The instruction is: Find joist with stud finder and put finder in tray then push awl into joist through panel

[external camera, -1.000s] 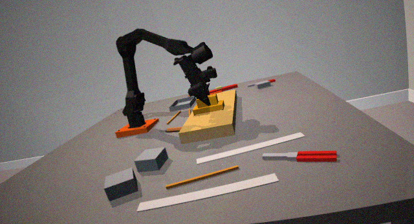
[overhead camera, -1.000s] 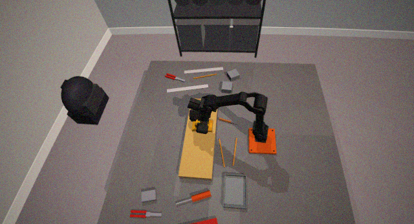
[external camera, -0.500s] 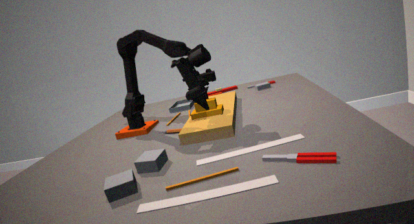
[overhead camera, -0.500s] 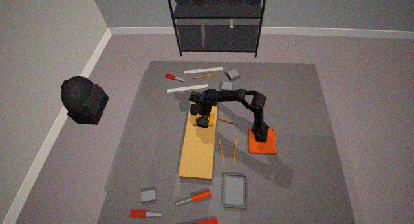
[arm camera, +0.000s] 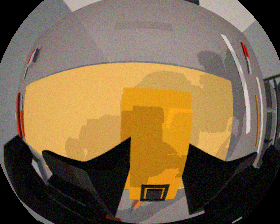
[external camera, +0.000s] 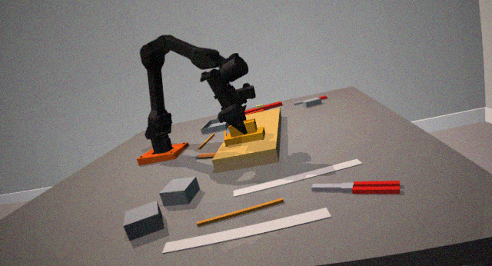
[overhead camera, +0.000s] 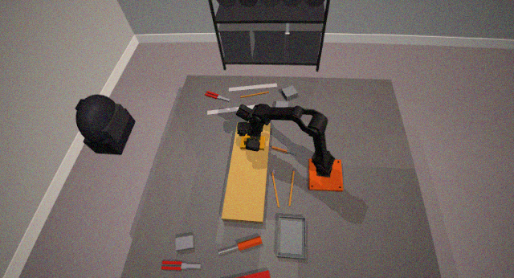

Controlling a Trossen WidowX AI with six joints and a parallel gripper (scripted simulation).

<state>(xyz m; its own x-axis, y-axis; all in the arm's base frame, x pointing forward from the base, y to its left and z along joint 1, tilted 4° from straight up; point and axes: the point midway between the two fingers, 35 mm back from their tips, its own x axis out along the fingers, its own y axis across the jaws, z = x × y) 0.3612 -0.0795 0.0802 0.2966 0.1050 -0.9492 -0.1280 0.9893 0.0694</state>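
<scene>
The indicator window is 40 mm behind my gripper tip and 30 mm above it. The rest, counted from my gripper tip: grey tray: 270 mm behind, 400 mm to the left, 50 mm below; awl: 180 mm behind, 10 mm to the right, 60 mm below; stud finder: 20 mm behind, 20 mm above.
</scene>
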